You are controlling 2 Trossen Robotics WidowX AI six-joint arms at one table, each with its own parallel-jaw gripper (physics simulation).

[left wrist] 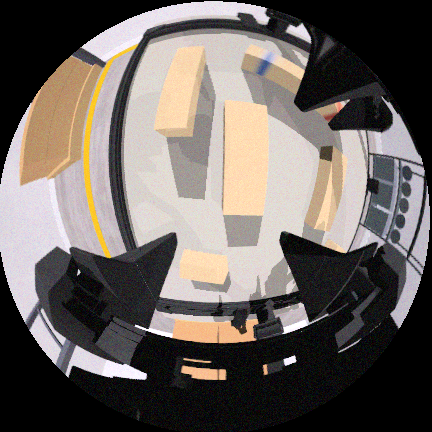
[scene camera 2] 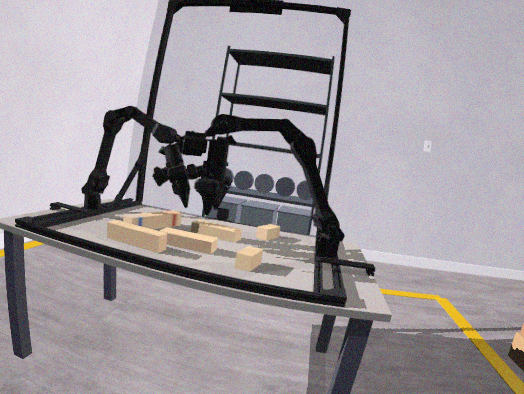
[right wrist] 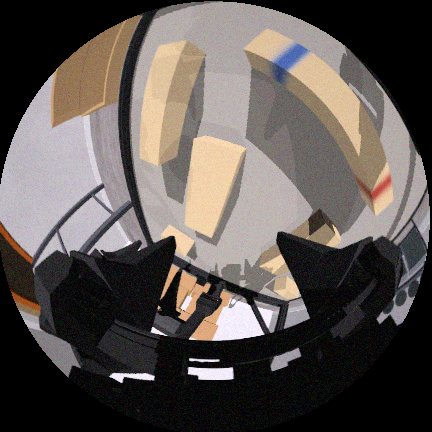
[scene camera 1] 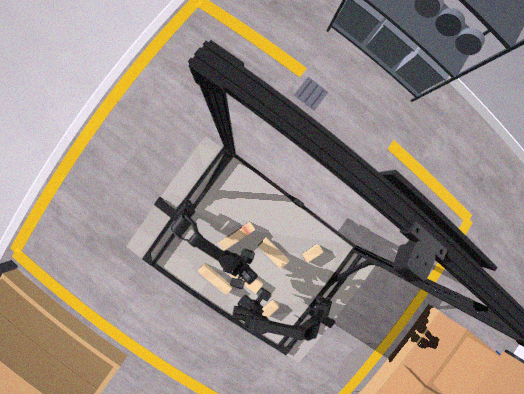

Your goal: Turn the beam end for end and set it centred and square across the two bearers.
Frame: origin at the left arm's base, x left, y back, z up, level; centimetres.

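Seen in the pictures: left gripper, fingertip midpoint: (left wrist: 229, 237) (scene camera 2: 211, 212) (scene camera 1: 254, 298); right gripper, fingertip midpoint: (left wrist: 318, 119) (scene camera 2: 185, 204) (right wrist: 227, 239); left arm's base at its link origin: (left wrist: 262, 307) (scene camera 2: 326, 255) (right wrist: 217, 283) (scene camera 1: 321, 302); right arm's base at its link origin: (scene camera 2: 91, 208) (scene camera 1: 187, 207).
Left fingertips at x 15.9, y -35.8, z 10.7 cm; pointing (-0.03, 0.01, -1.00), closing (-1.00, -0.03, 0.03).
Offsets run from my left fingertips to a thing's middle.
The long pale wooden beam {dz -10.2, dx -16.6, dy -26.6 cm} (scene camera 1: 235, 237) (scene camera 2: 155, 221) (left wrist: 280, 75) (right wrist: 330, 85) has a blue band near one end and a red band near the other. Two thick wooden bars, one at the table's front edge in scene camera 2 (scene camera 2: 136, 236) (left wrist: 181, 90) and one beside it {dz -10.8, dx -3.2, dy -7.5 cm} (scene camera 2: 190, 240) (left wrist: 245, 157) (right wrist: 214, 185), lie roughly parallel in the left wrist view. I cannot tell which pieces are the bearers. My left gripper (scene camera 2: 214, 210) (left wrist: 229, 237) is open and empty above the table. My right gripper (left wrist: 318, 119) (right wrist: 227, 239) is open and empty, close beside it.
Another bar {dz -10.8, dx -23.3, dy -4.2 cm} (scene camera 1: 274, 252) (scene camera 2: 219, 231) (left wrist: 327, 190) lies partly in shadow. Two short blocks, one nearer {dz -10.4, dx +3.5, dy +13.4 cm} (scene camera 2: 248, 258) (left wrist: 204, 266) and one farther {dz -10.4, dx -35.7, dy +13.3 cm} (scene camera 1: 312, 253) (scene camera 2: 268, 231), are on the table. A black frame (scene camera 2: 200, 272) rims the table and rises overhead.
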